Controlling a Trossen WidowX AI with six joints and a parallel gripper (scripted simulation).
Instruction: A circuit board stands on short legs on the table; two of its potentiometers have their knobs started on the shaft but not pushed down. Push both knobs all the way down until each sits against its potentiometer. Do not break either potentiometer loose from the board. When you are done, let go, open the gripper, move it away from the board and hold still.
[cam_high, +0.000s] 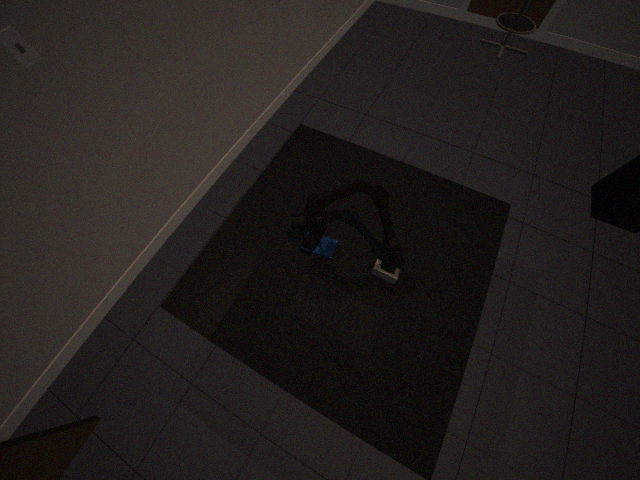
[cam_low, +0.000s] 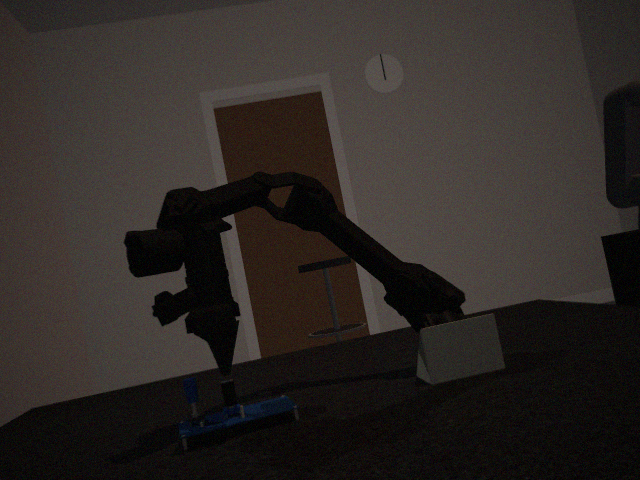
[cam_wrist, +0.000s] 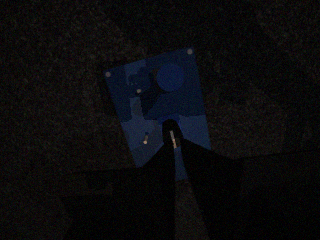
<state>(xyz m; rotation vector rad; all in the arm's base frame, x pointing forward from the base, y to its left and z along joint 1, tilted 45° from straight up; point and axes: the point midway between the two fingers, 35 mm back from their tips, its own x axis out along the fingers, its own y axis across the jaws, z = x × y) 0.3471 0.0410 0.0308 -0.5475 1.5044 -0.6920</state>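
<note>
My gripper tip is 50 mm short of the blue knob and 10 mm above it. Round my gripper tip: dark knob: 20 mm below.
</note>
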